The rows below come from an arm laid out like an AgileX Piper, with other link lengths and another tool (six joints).
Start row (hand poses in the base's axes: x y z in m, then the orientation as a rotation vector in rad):
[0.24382 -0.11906 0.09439 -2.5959 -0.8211 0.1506]
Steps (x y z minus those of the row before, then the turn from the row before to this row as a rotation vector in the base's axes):
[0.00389 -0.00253 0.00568 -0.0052 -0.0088 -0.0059]
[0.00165 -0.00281 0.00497 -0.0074 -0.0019 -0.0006]
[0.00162 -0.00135 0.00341 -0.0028 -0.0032 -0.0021]
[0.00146 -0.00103 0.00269 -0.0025 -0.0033 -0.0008]
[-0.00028 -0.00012 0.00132 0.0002 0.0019 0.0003]
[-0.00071 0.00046 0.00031 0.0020 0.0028 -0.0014]
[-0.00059 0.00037 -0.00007 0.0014 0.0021 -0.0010]
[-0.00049 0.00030 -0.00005 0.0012 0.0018 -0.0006]
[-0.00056 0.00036 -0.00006 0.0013 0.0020 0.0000]
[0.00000 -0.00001 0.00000 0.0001 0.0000 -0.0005]
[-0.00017 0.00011 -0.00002 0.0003 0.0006 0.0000]
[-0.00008 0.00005 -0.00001 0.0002 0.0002 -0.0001]
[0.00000 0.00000 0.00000 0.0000 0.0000 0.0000]
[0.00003 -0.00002 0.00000 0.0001 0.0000 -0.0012]
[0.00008 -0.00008 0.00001 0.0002 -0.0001 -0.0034]
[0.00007 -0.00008 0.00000 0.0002 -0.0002 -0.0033]
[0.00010 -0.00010 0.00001 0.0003 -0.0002 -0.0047]
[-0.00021 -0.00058 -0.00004 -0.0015 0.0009 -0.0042]
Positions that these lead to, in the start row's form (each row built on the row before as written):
[0.24771 -0.12159 0.10007 -2.6054 -0.8171 0.1399]
[0.24936 -0.12440 0.10504 -2.6131 -0.8180 0.1406]
[0.25098 -0.12575 0.10845 -2.6174 -0.8167 0.1371]
[0.25244 -0.12678 0.11114 -2.6209 -0.8171 0.1337]
[0.25216 -0.12690 0.11246 -2.6201 -0.8168 0.1362]
[0.25145 -0.12644 0.11277 -2.6180 -0.8137 0.1386]
[0.25086 -0.12607 0.11270 -2.6165 -0.8115 0.1404]
[0.25037 -0.12577 0.11265 -2.6151 -0.8099 0.1420]
[0.24981 -0.12541 0.11259 -2.6133 -0.8090 0.1440]
[0.24981 -0.12542 0.11259 -2.6134 -0.8083 0.1438]
[0.24964 -0.12531 0.11257 -2.6130 -0.8081 0.1444]
[0.24956 -0.12526 0.11256 -2.6128 -0.8079 0.1445]
[0.24956 -0.12526 0.11256 -2.6128 -0.8079 0.1445]
[0.24959 -0.12528 0.11256 -2.6131 -0.8063 0.1441]
[0.24967 -0.12536 0.11257 -2.6142 -0.8018 0.1429]
[0.24974 -0.12544 0.11257 -2.6153 -0.7975 0.1416]
[0.24984 -0.12554 0.11258 -2.6168 -0.7913 0.1399]
[0.24963 -0.12612 0.11254 -2.6195 -0.7856 0.1405]

